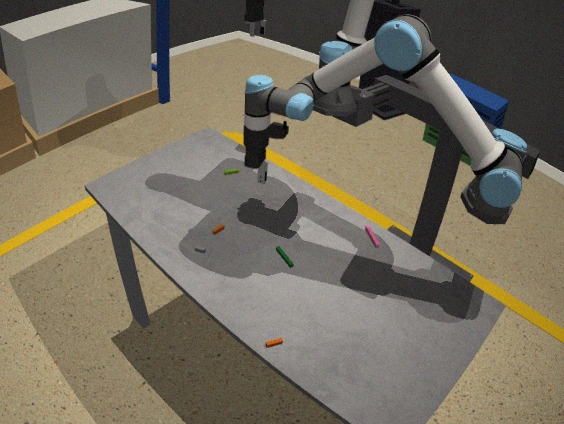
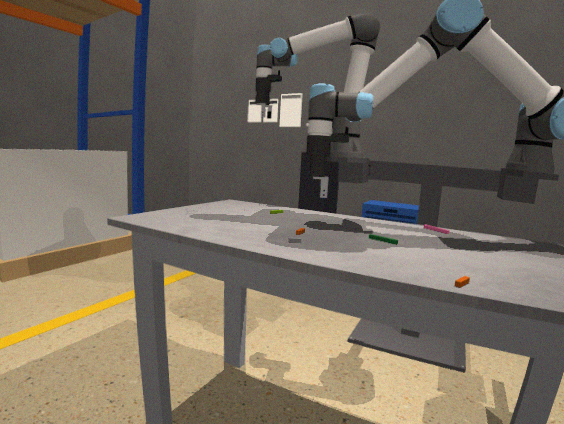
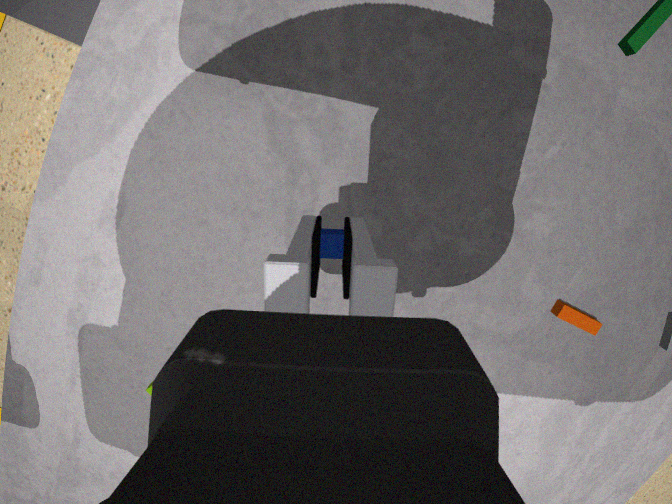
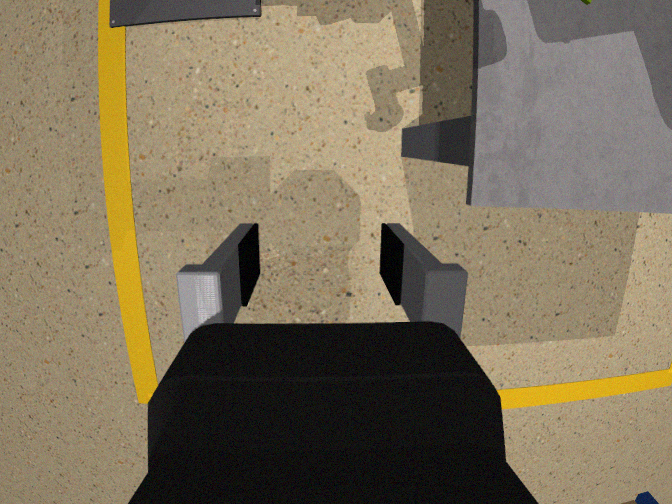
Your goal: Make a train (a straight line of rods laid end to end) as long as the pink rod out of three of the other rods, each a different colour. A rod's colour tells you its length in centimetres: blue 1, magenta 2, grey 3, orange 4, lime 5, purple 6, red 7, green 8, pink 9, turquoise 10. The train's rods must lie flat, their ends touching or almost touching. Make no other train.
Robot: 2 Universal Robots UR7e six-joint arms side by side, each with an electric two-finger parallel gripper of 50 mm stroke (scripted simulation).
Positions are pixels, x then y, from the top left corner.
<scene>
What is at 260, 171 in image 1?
The left gripper.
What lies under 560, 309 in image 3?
An orange rod.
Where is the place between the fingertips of the right gripper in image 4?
320, 249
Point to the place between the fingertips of the left gripper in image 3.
332, 242
</scene>
